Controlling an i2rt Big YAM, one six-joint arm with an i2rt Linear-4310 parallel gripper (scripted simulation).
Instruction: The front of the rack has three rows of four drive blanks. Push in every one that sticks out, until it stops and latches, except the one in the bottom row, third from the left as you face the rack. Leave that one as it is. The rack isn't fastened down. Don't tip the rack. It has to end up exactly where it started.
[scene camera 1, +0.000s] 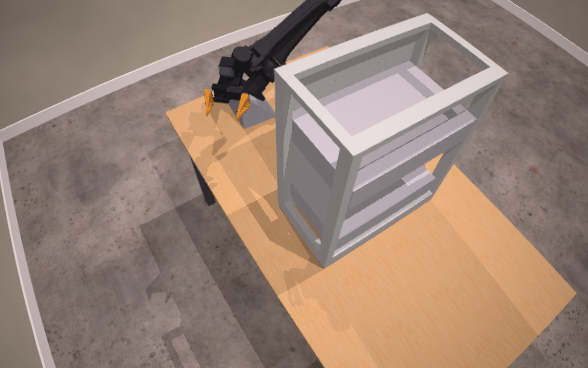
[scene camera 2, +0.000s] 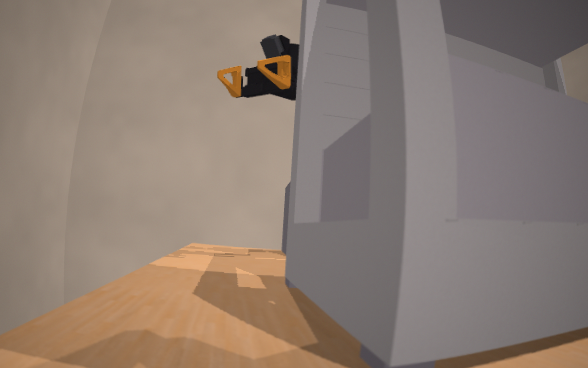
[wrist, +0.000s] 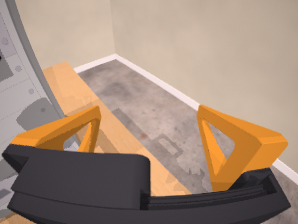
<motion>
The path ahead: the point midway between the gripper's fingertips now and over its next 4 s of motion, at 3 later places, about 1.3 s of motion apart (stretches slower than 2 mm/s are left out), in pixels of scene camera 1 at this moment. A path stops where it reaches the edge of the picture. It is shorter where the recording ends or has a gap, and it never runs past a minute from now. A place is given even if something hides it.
The gripper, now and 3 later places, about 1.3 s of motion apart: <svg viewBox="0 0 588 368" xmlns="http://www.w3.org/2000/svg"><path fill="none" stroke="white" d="M221 117L268 78L281 69L285 95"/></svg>
</motion>
